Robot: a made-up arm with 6 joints.
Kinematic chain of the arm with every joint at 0, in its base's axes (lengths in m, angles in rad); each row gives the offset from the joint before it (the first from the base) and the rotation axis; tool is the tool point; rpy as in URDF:
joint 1: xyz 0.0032 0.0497 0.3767 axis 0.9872 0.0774 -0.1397
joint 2: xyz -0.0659 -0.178 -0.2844 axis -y
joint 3: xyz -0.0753 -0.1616 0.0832 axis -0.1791 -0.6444 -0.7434
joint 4: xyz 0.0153 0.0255 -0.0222 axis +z
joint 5: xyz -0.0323 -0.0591 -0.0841 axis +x
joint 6: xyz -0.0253 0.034 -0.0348 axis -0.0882 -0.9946 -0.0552
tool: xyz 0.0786 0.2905 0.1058 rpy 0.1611 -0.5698 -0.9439
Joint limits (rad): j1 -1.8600..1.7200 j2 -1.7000..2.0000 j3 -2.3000..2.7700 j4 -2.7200..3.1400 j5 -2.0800..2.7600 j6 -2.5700..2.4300
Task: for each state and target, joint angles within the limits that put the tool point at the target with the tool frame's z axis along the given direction. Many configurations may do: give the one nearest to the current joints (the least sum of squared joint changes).
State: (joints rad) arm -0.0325 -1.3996 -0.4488 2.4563 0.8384 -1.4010
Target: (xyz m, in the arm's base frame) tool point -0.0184 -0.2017 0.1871 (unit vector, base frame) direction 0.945 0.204 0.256
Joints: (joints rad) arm 0.7514 -1.2504 -0.0662 1.8543 0.6317 -0.8846
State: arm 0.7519 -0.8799 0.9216 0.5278 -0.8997 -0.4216
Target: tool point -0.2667 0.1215 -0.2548 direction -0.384 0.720 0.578
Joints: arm 0.6777 -1.1271 0.8997 0.8642 -1.2434 -0.3492
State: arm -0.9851 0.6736 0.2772 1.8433 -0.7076 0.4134
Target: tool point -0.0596 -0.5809 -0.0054 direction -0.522 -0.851 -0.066
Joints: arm -0.6092 0.7082 -0.3291 1.1465 -1.1579 0.4656
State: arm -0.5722 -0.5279 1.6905 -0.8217 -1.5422 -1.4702
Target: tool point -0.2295 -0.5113 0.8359 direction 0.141 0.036 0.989
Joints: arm -1.3397 -1.1257 1.6560 -0.9673 -2.0512 -1.4778
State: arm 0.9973 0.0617 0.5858 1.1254 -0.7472 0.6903
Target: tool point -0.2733 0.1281 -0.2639 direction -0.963 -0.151 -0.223
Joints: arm 0.6521 -0.4484 0.5996 1.2814 -1.2542 0.6375
